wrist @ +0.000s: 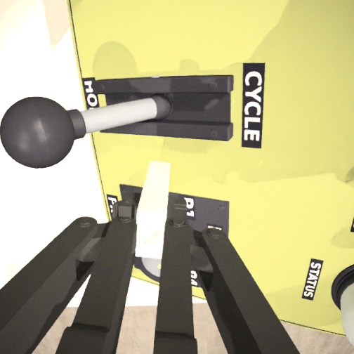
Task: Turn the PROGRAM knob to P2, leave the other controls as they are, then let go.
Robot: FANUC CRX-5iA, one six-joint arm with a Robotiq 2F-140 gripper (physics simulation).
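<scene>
The dark PROGRAM knob plate [212, 212] lies on the yellow panel in the lower middle of the wrist view. A P1 label [189, 207] shows on it, and another label to its right is mostly covered. Part of the grey round PROGRAM knob [151, 268] with a dark rim shows below the pale fingertips. Its pointer is hidden behind the fingers, so its setting cannot be read. My gripper [158, 179] is shut with nothing between its fingers. Its fingertips overlap the knob plate in the view; whether they touch the knob cannot be told.
A lever with a black ball [38, 132] sticks out from a dark slotted guide [207, 85] above the knob plate, beside the CYCLE label [253, 105]. The STATUS label [312, 279] and a round pale part with a black rim [346, 295] are at lower right.
</scene>
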